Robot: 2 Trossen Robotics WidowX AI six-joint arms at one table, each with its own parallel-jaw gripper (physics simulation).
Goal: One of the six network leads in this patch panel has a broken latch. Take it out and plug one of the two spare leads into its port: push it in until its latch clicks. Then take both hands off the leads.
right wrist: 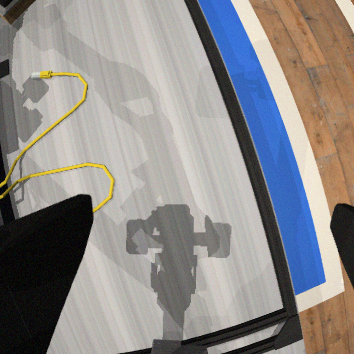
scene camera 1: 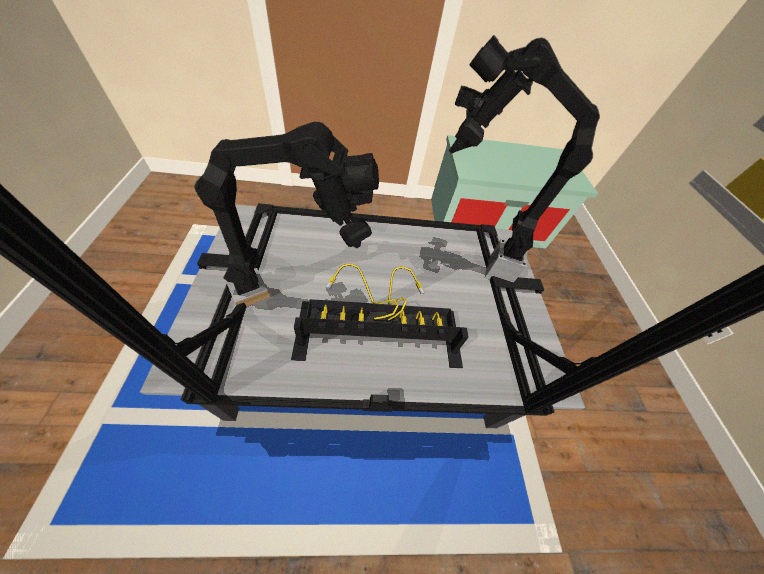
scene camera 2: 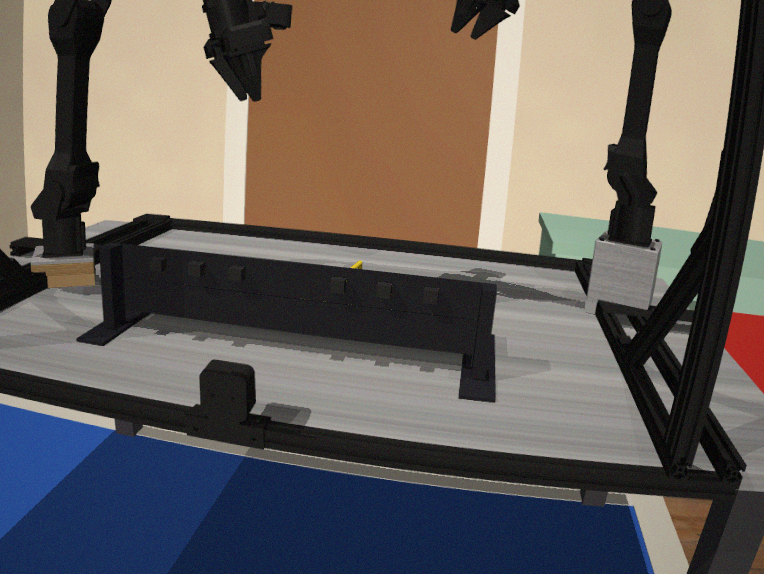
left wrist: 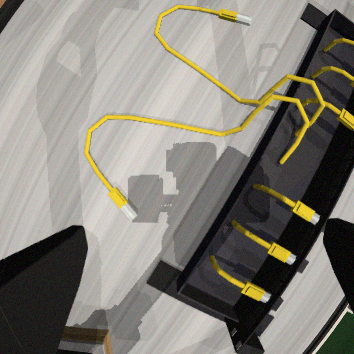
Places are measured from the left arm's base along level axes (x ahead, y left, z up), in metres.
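Where they show: left gripper, fingertip midpoint: (scene camera 2: 250,100) (left wrist: 209,236); right gripper, fingertip midpoint: (right wrist: 219,212) (scene camera 1: 453,144) (scene camera 2: 463,35); left arm's base at its link origin: (scene camera 1: 246,284) (scene camera 2: 63,251); right arm's base at its link origin: (scene camera 1: 513,252) (scene camera 2: 630,240).
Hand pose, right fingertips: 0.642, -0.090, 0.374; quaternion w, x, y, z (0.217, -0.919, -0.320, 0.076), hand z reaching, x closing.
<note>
Each offset is from my right fingertips to the centre of the thing, as dx, dy, dz. "spot": to the spot under its first point.
The black patch panel @(-0.349, -0.245, -0.363) (scene camera 1: 382,330) (scene camera 2: 296,308) (left wrist: 205,306) stands on the table with several yellow leads in a left group @(-0.451, -0.190, -0.325) (scene camera 1: 342,314) (left wrist: 281,252) and a right group @(spot: -0.250, -0.302, -0.323) (scene camera 1: 421,319). Which latch is broken cannot be told. The left spare lead @(spot: -0.394, -0.002, -0.410) (scene camera 1: 331,282) (left wrist: 119,198) (right wrist: 46,74) and right spare lead @(spot: -0.130, -0.161, -0.407) (scene camera 1: 419,286) (left wrist: 228,15) lie behind the panel; their plugs are apart. In the right wrist view a finger hides the right spare's plug. My left gripper (scene camera 1: 355,239) (scene camera 2: 250,98) (left wrist: 209,236) is open above the left spare's side. My right gripper (scene camera 1: 453,149) (scene camera 2: 466,35) (right wrist: 219,212) is open, high at the back right.
A black frame rail (scene camera 1: 296,404) (scene camera 2: 382,453) runs along the table's front edge and carries a small black block @(spot: -0.466, -0.430, -0.364) (scene camera 1: 381,401) (scene camera 2: 227,391). Slanted black posts (scene camera 1: 667,314) rise at the sides. A green cabinet (scene camera 1: 524,161) stands behind the table at the right.
</note>
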